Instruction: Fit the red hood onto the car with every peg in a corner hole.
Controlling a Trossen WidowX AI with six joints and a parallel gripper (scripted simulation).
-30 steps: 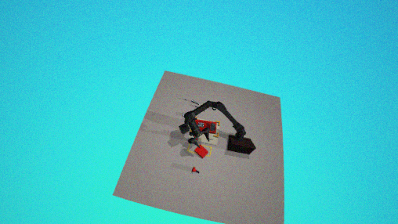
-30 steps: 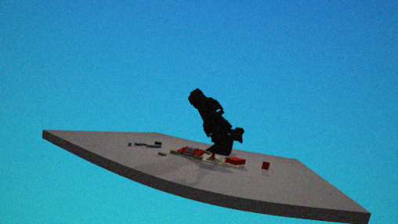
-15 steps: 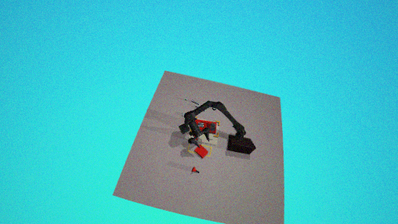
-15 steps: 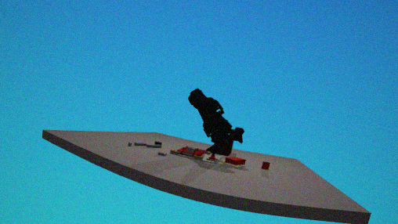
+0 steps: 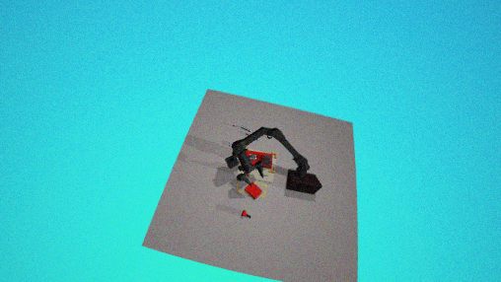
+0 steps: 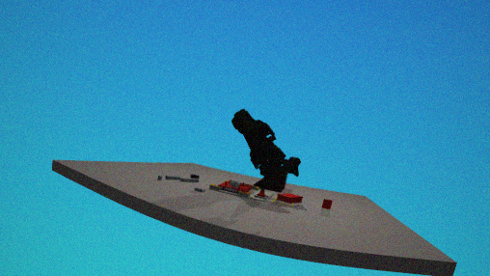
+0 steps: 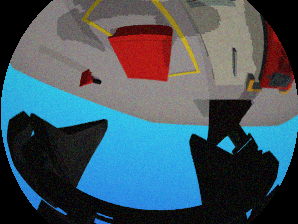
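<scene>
Right now the red hood is 1 cm ahead of my gripper tip, 2 cm to the left of it and 10 cm below it. From my gripper tip the other things lie so: white jig: 4 cm ahead, 18 cm to the right, 10 cm below.
</scene>
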